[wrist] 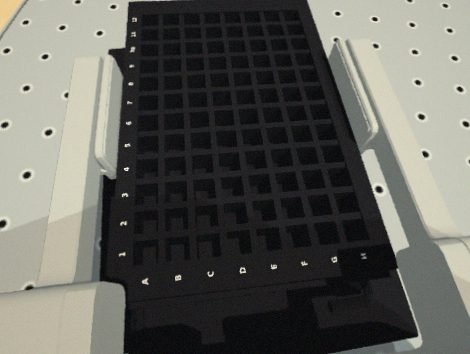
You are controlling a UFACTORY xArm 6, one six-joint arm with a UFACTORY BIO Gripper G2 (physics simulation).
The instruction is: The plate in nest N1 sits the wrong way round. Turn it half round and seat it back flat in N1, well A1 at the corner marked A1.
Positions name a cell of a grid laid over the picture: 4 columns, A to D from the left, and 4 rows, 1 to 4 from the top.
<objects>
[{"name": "my gripper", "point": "B1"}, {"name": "black well plate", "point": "C2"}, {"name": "black nest N1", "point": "C4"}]
</objects>
